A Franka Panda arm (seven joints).
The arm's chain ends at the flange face. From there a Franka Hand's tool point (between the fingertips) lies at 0.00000 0.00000 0.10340 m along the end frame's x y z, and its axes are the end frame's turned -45 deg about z.
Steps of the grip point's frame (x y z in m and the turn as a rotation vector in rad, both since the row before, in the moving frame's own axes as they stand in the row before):
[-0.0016, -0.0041, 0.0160, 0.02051, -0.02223, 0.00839]
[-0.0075, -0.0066, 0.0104, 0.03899, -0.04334, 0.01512]
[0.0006, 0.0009, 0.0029, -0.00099, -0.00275, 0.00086]
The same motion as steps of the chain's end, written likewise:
[-0.0009, -0.0019, 0.0160, -0.00122, -0.03022, 0.00839]
[-0.0040, 0.0004, 0.0106, -0.00308, -0.05822, 0.01512]
[0.0012, -0.0001, 0.0029, -0.00264, -0.00124, 0.00086]

